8 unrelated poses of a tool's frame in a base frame.
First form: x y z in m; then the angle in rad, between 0 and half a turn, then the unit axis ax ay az.
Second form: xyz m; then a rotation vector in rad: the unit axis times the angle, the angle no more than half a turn. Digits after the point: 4 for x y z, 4 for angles.
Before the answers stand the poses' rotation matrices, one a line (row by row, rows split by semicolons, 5 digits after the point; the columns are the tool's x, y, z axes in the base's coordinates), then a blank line. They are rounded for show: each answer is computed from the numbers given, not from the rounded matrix.
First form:
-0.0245, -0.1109, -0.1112, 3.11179, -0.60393, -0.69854, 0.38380
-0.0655, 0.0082, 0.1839, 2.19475, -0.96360, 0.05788, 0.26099
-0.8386, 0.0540, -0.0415, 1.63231, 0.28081, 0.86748, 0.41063
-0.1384, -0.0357, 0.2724, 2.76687, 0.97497, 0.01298, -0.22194
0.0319, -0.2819, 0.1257, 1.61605, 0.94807, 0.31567, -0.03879
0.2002, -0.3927, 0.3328, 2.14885, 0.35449, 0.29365, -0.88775
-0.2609, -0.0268, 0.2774, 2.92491, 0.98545, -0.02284, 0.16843
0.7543, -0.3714, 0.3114, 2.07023, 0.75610, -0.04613, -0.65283
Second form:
-0.27025 0.83212 -0.48429; 0.85499 -0.02385 -0.51809; -0.44266 -0.55408 -0.70501
0.88678 -0.30017 -0.35145; 0.12345 -0.57894 0.80597; -0.44540 -0.75811 -0.47634
0.02223 -0.15128 0.98824; 0.66843 0.73731 0.09783; -0.74344 0.65839 0.11751
0.90458 0.10567 -0.41301; -0.05680 -0.93028 -0.36242; -0.42251 0.35129 -0.83551
0.89427 0.35157 0.27691; 0.27407 0.05892 -0.95990; -0.35379 0.93431 -0.04367
-0.35207 0.90449 -0.24071; -0.58254 -0.41305 -0.70003; -0.73259 -0.10623 0.67233
0.94290 -0.08070 0.32317; -0.00828 -0.97558 -0.21947; 0.33299 0.20426 -0.92054
0.36655 0.52151 -0.77050; -0.62467 -0.47578 -0.61921; -0.68951 0.70828 0.15137

-0.0245, -0.1109, -0.1112, -1.8793, -2.1737, 1.1943
-0.0655, 0.0082, 0.1839, -2.1149, 0.1270, 0.5728
-0.8386, 0.0540, -0.0415, 0.4584, 1.4160, 0.6703
-0.1384, -0.0357, 0.2724, 2.6976, 0.0359, -0.6141
0.0319, -0.2819, 0.1257, 1.5321, 0.5101, -0.0627
0.2002, -0.3927, 0.3328, 0.7617, 0.6310, -1.9076
-0.2609, -0.0268, 0.2774, 2.8823, -0.0668, 0.4926
0.7543, -0.3714, 0.3114, 1.5653, -0.0955, -1.3515

